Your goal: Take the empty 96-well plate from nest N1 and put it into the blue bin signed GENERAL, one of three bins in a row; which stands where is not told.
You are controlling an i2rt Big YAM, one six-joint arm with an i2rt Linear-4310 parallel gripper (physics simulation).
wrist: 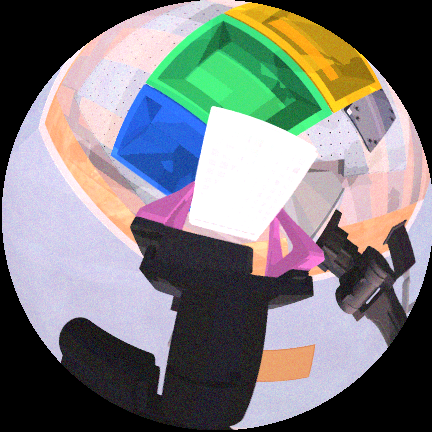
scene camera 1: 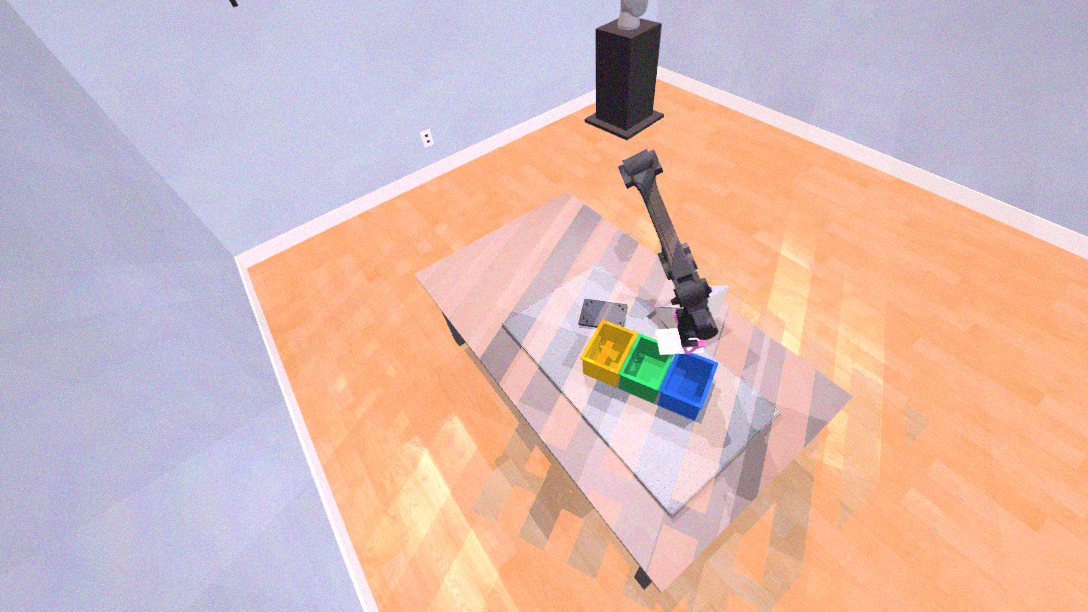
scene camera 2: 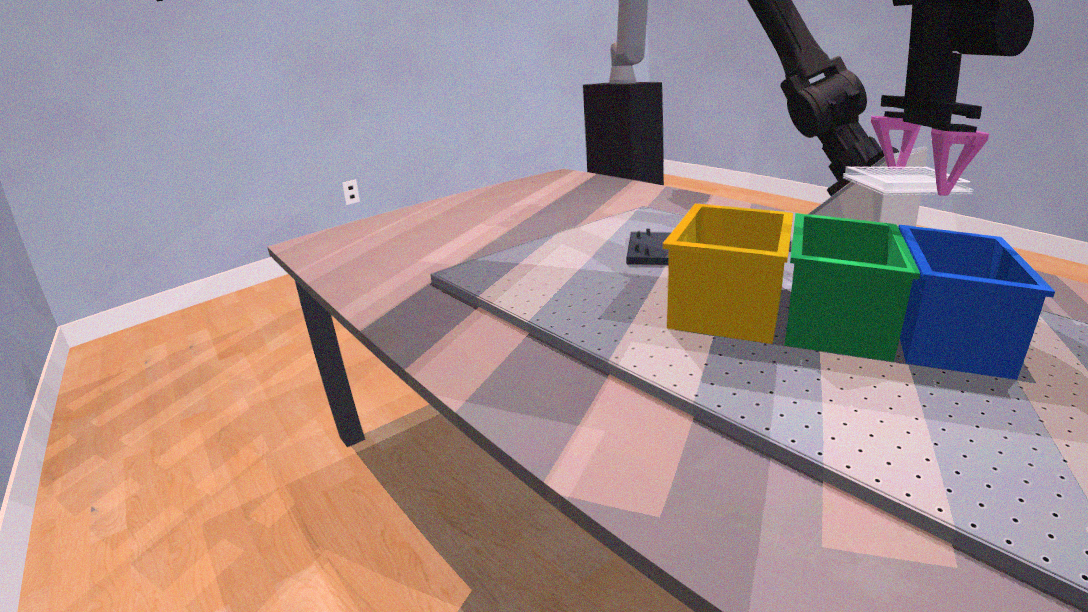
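My gripper has pink fingers shut on the white 96-well plate. It holds the plate about level, above the height of the bin rims. In the wrist view the plate overlaps the near edges of the green and blue bins. The blue bin stands at the right end of the row in both scene views. No sign is readable on it. A dark nest lies behind the yellow bin, with no plate on it; its label is not readable.
The green bin stands in the middle, the yellow bin at the left. They stand on a perforated board. A pale wedge-shaped block is behind the bins.
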